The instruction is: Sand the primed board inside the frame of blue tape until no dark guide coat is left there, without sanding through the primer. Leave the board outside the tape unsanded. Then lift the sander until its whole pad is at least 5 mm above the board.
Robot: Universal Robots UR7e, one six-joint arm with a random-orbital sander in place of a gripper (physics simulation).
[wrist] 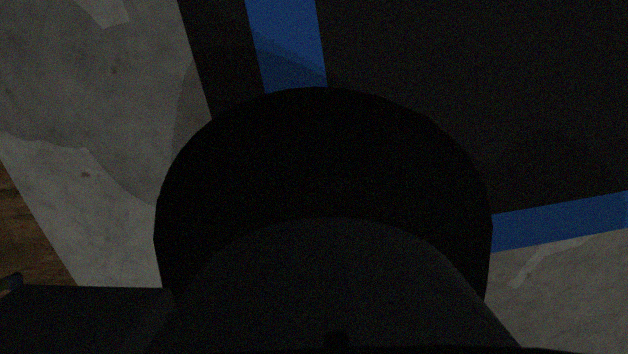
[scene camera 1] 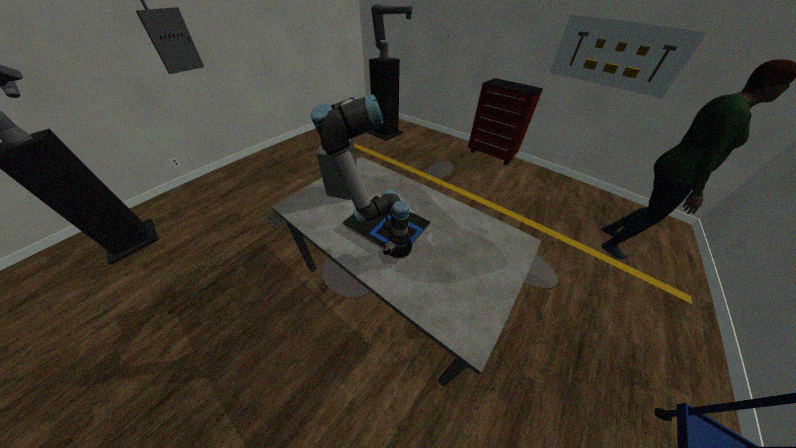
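Frame: origin at the arm's base, x ahead, y left, z up, level; metres.
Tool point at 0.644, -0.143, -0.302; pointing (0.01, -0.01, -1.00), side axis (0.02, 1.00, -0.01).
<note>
A point is followed by its place in that frame, as x, y, z.
The primed board [scene camera 1: 356, 225] {0.360, -0.184, -0.305} [wrist: 475, 65] {0.573, -0.078, -0.305} lies on the table and looks dark inside and outside the tape. The frame of blue tape [scene camera 1: 416, 230] [wrist: 560, 219] {0.648, -0.016, -0.304} is partly hidden by the sander. My sander [scene camera 1: 399, 248] [wrist: 320, 165], which has no fingers, is over the corner of the frame near the board's edge. In the wrist view its round black body covers that corner, with one tape strip running up from it and another to the right. Dim light makes any remaining guide coat hard to judge. Whether the pad touches the board cannot be seen.
The grey table [scene camera 1: 479, 289] {1.061, -0.046, -0.348} [wrist: 100, 100] {0.572, -0.280, -0.348} carries the board and the arm's base block [scene camera 1: 334, 175] {0.046, -0.072, -0.170}. A person in a green top [scene camera 1: 715, 125] stands at the right beyond the yellow floor line [scene camera 1: 518, 215]. A red tool cabinet [scene camera 1: 504, 119] stands at the back.
</note>
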